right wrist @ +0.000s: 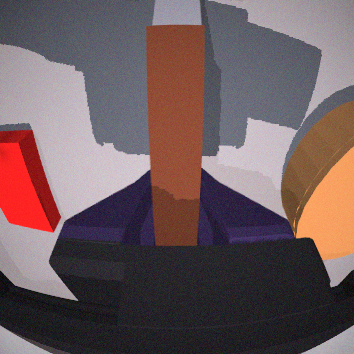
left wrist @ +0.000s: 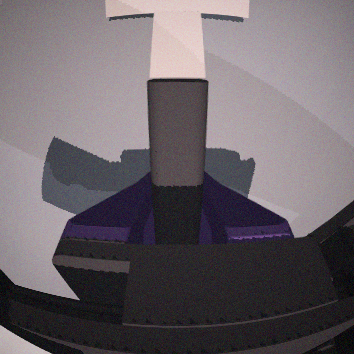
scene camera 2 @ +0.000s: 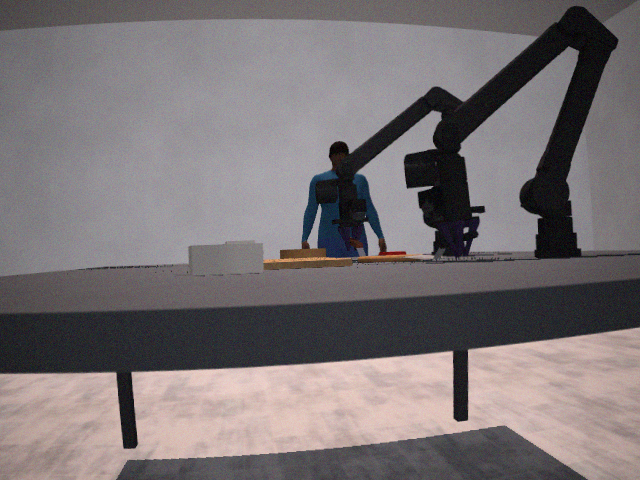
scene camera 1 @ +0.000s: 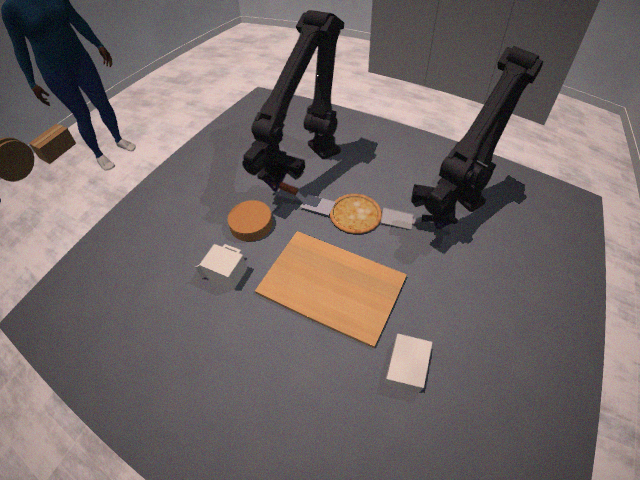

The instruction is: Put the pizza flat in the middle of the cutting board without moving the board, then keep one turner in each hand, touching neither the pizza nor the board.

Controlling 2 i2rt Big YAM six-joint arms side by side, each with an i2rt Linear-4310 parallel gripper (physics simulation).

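The pizza (scene camera 1: 355, 213) (scene camera 2: 387, 258) lies on the table behind the bare cutting board (scene camera 1: 333, 289) (scene camera 2: 310, 263), apart from it. My left gripper (scene camera 1: 440, 221) (left wrist: 176, 174) is shut on the dark grey handle of one turner (scene camera 1: 397, 217) (left wrist: 177, 125); its pale blade meets the pizza's right rim. My right gripper (scene camera 1: 275, 187) (right wrist: 176, 174) is shut on the brown handle of the other turner (scene camera 1: 288, 188) (right wrist: 175, 100); its blade meets the pizza's left rim. How far the blades reach under the pizza is hidden. Both grippers are low over the table.
A round orange-brown block (scene camera 1: 250, 220) (right wrist: 336, 210) stands left of the pizza, near my right gripper. A red block (right wrist: 22, 185) lies on its other side. A white box with a handle (scene camera 1: 222, 259) stands left of the board, another white box (scene camera 1: 409, 360) at its front right.
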